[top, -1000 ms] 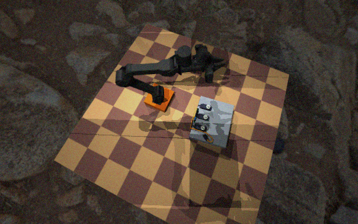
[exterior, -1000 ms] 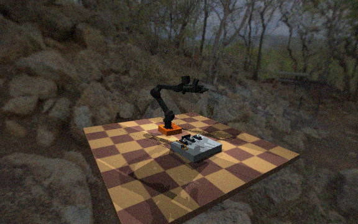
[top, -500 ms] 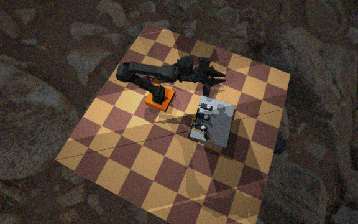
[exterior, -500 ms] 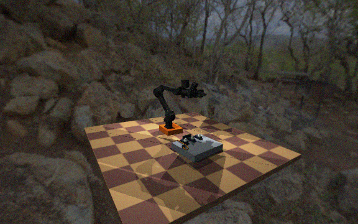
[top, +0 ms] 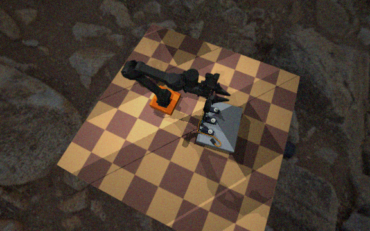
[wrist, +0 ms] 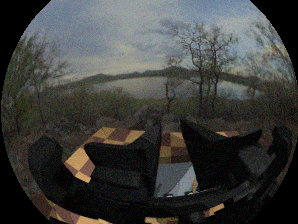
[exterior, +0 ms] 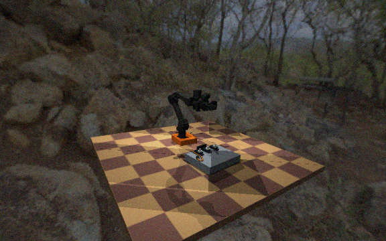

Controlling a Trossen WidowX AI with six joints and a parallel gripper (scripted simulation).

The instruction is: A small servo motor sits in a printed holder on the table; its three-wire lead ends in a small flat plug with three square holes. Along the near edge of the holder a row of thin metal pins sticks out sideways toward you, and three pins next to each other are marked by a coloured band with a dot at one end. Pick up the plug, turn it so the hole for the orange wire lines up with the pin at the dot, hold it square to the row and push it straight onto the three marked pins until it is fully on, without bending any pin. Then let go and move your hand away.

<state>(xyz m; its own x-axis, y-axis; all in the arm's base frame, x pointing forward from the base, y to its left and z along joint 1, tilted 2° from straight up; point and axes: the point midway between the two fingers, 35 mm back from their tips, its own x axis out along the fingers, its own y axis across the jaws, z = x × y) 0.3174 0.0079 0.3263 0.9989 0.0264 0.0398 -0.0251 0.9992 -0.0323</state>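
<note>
The dark servo lies 30 mm behind my gripper tip, 30 mm to the right of it and 310 mm below it. Also, from my gripper tip: grey printed holder (80 mm ahead, 20 mm to the right, 340 mm below).
</note>
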